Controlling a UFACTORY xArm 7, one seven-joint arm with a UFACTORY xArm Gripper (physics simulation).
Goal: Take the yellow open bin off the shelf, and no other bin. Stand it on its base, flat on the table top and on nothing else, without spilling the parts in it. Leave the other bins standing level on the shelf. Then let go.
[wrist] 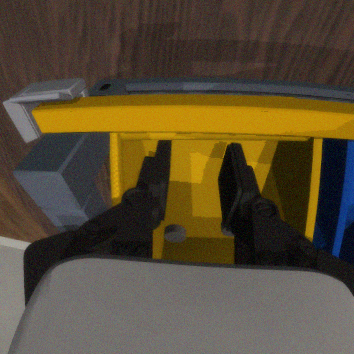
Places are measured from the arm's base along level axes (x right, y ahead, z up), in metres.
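Pixels of known places: gripper, fingertip midpoint: (196,158).
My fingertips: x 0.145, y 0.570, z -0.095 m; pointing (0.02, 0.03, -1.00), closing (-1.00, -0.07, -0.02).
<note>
Ahead of a thing's pixels: the offset from my fingertips to its middle. "*": to the spot under its first point.
The yellow open bin {dx -0.019, dy +0.052, dz +0.015 m} (205,200) is at the middle of the wrist view, below the yellow crossbar in the picture. Round grey parts {* dx -0.001, dy +0.115, dz -0.010 m} (175,233) show in it; one is partly hidden behind the right finger. My gripper (196,158) has its two black fingers partly apart over the bin's interior, with nothing between them. Both fingers lie between the bin's side walls in the picture; how deep they reach is unclear. The near end of the bin is hidden by the gripper body.
A yellow crossbar {* dx +0.008, dy -0.048, dz +0.036 m} (200,116) of the shelf runs across the view, with a grey rail {* dx -0.009, dy -0.039, dz -0.018 m} (225,87) behind it. A grey bracket {* dx +0.053, dy -0.051, dz +0.039 m} (60,92) and a blue-grey block {* dx +0.055, dy -0.031, dz +0.055 m} (45,170) are at the left. A blue bin {dx -0.135, dy +0.036, dz +0.015 m} (343,215) is close at the right. Dark wood shows behind.
</note>
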